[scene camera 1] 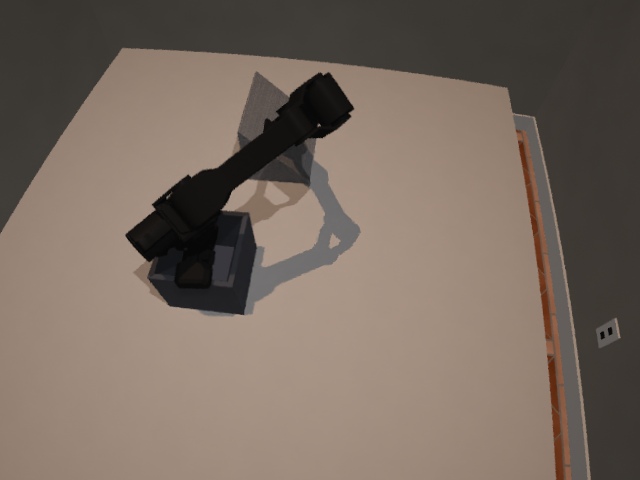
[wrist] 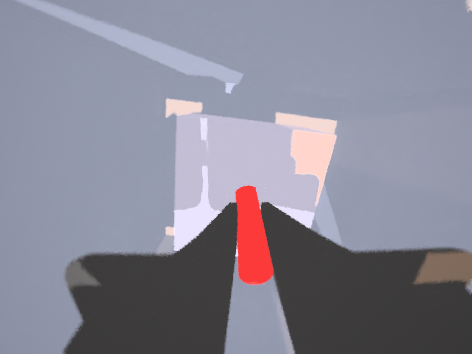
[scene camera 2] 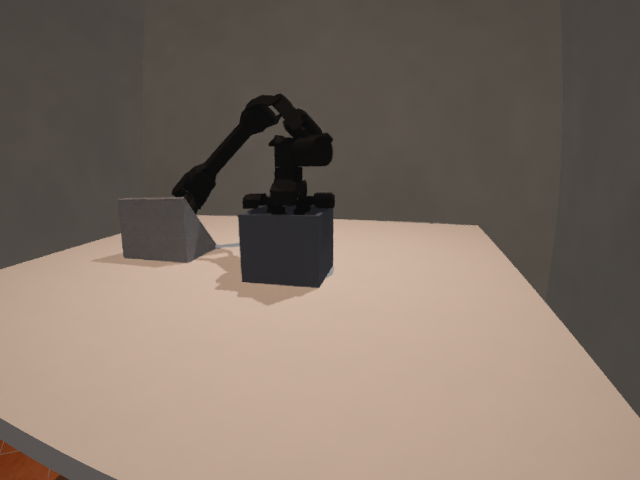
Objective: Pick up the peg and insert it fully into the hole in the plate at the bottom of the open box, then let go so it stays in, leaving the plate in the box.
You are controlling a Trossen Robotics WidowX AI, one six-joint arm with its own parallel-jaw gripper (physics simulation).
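Frame: origin at the arm's base, x back, y right, z up, level; millimetres.
Seen in the pictures: gripper, fingertip midpoint: [scene camera 1: 207, 261] [wrist: 248, 209]; arm's base, origin of the base link: [scene camera 2: 179, 218].
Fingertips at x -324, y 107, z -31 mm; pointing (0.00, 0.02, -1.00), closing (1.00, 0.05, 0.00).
Observation:
Pixels of each thing's top centre, then the offset from my fingertips to it. Level surfaces: height alone.
- red peg, middle of its top: [wrist: 256, 264] dz +39, dx +0, dy -3 mm
- pale plate, middle of its top: [wrist: 248, 201] [scene camera 1: 208, 263] dz -9, dx +0, dy +1 mm
- dark blue-grey open box, middle of its top: [wrist: 272, 339] [scene camera 1: 199, 244] [scene camera 2: 288, 209] dz +68, dx +0, dy +1 mm
- table, its level: dz -70 mm
The red peg [wrist: 253, 240] is held between the two dark fingertips in the wrist view, its far end pointing toward the plate. My gripper [wrist: 248, 209] is shut on it, with the fingertips reaching down into the open box. The pale plate [wrist: 245, 155] lies at the bottom of the box, beyond the peg's end. The hole does not show; the peg and fingers cover part of the plate. The dark blue-grey open box [scene camera 1: 206, 298] [scene camera 2: 280, 250] stands on the table under the gripper. In both scene views the peg is hidden by the gripper and the box walls.
A grey wedge-shaped block [scene camera 1: 255, 111] [scene camera 2: 153, 228] stands on the table [scene camera 1: 361, 361] [scene camera 2: 336, 351], near the arm's base and apart from the box. The arm reaches from beside the wedge to above the box. The box walls rise around the fingers.

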